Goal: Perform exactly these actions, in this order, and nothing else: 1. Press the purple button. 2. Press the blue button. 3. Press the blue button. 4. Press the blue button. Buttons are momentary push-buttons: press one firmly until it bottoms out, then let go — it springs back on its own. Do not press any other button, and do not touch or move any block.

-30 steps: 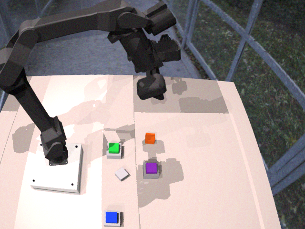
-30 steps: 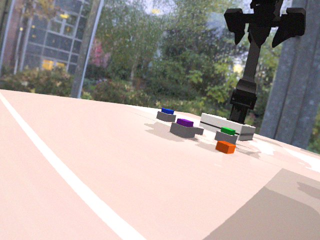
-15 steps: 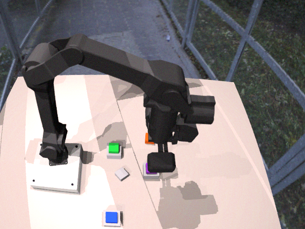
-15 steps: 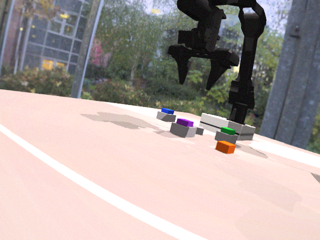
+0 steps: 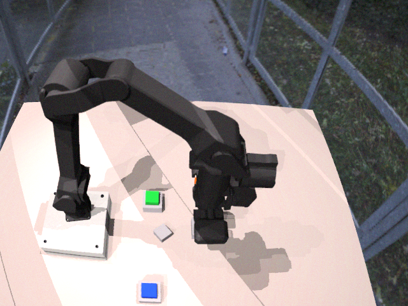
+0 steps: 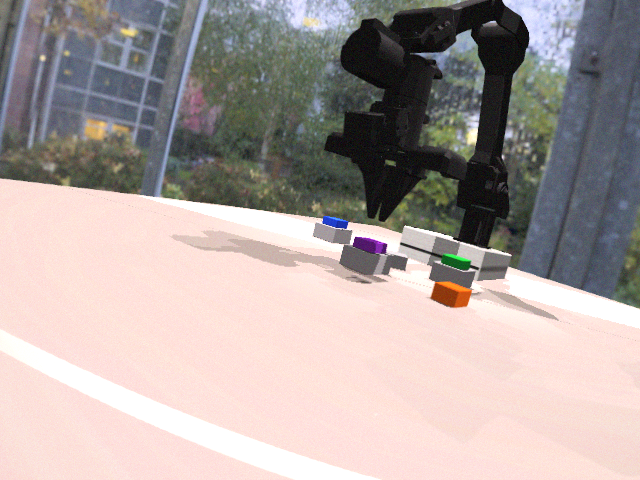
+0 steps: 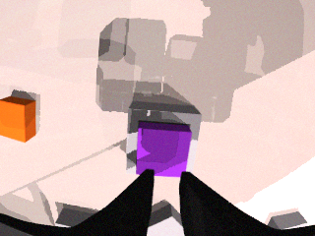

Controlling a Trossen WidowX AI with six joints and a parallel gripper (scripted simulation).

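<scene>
Right now the purple button is 3 cm below my gripper tip. From my gripper tip the other things lie so: grey block: 9 cm behind, 1 cm to the left, 6 cm below; then orange block: 3 cm ahead, 12 cm to the left, 6 cm below; then green button: 10 cm behind, 9 cm to the left, 3 cm below.
</scene>
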